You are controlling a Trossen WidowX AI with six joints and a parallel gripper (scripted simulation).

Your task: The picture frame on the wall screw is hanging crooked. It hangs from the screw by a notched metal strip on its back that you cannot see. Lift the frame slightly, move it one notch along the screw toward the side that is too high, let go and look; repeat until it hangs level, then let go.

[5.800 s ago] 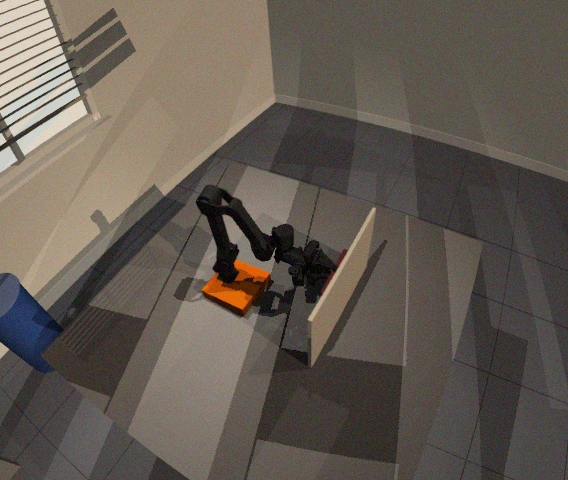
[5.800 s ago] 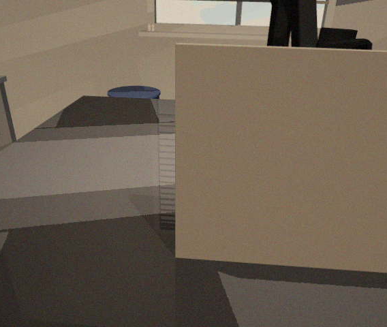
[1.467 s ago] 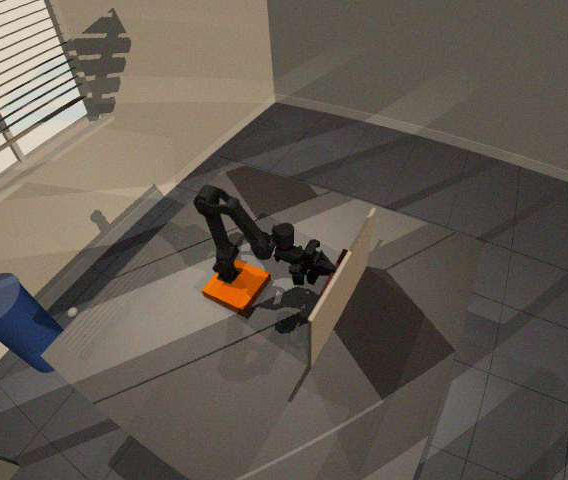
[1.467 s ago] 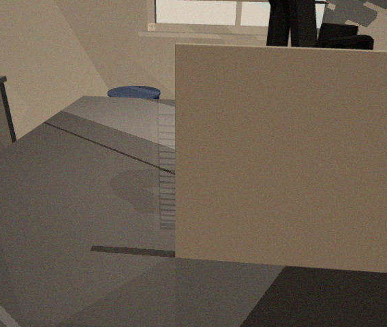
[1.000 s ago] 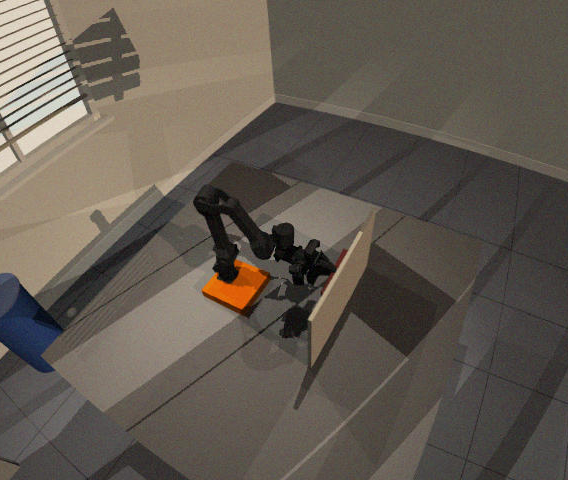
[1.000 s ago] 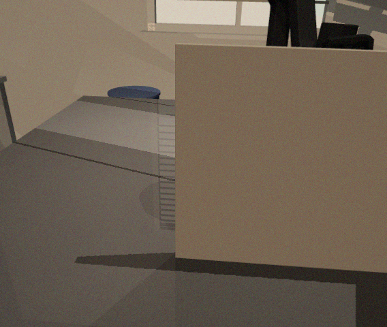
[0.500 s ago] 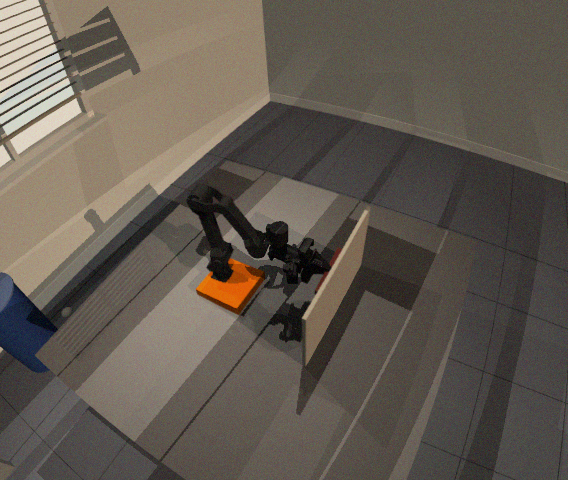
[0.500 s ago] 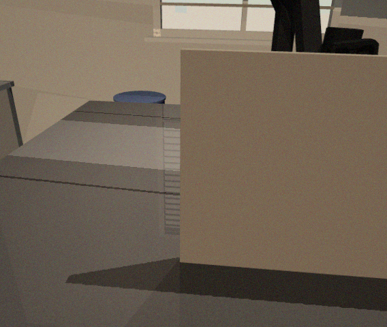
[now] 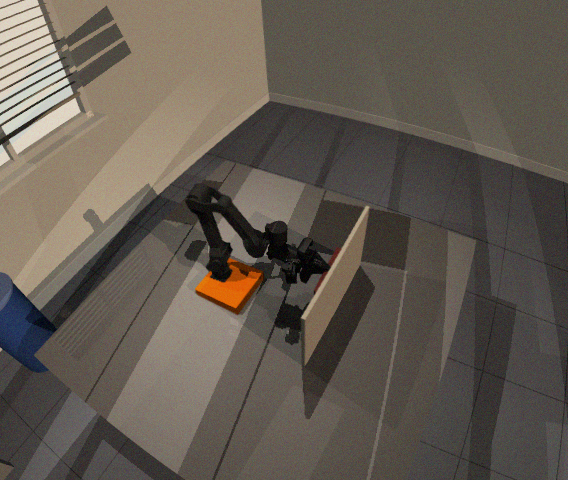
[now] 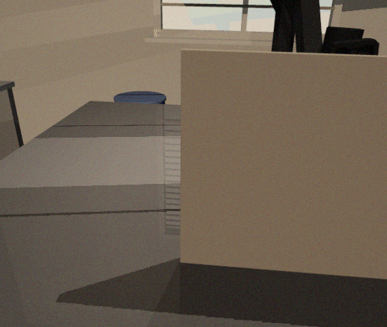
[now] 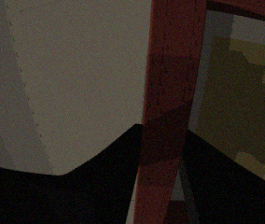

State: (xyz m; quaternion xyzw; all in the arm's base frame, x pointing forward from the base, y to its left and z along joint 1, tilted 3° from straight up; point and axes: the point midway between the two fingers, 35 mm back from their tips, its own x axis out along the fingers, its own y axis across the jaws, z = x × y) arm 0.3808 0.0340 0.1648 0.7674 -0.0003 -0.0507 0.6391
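Right now the picture frame is 5 cm below my gripper tip and 1 cm to the left of it. Also, from my gripper tip: beige wall panel 6 cm below, 2 cm ahead.
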